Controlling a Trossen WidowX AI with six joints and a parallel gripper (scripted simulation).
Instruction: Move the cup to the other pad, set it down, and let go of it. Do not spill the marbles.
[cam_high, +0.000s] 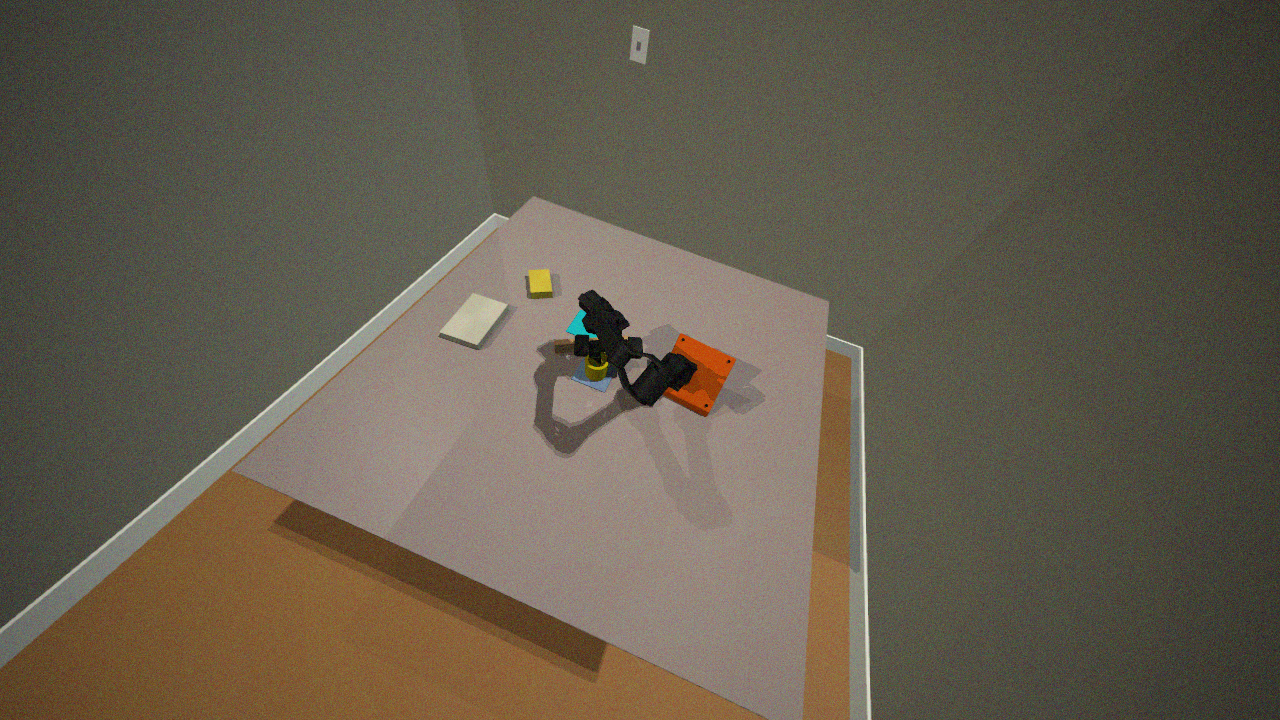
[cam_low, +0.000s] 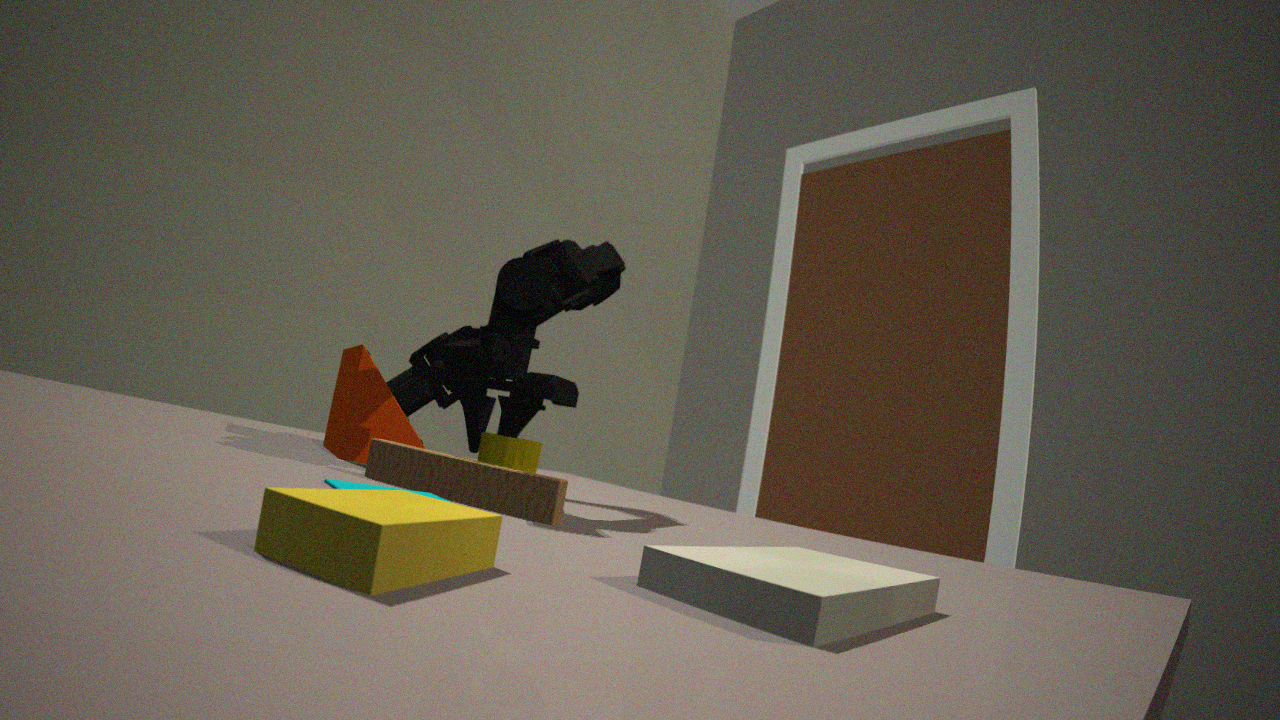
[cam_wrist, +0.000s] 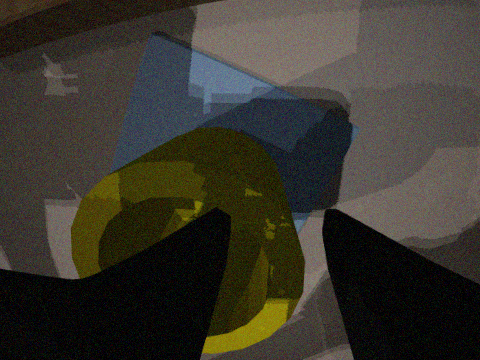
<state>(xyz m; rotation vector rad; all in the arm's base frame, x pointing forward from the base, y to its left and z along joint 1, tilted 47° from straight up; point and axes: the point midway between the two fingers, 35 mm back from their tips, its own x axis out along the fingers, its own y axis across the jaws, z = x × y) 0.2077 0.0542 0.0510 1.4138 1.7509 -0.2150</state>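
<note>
Right now the cup is 2 cm to the left of my gripper tip, 2 cm ahead of it and 1 cm below it. Round my gripper tip: wooden block 8 cm ahead, 6 cm to the right, 3 cm below; red marble 4 cm ahead, 3 cm below, 1 cm to the left; light blue pad 5 cm below, 3 cm ahead, 2 cm to the left.
</note>
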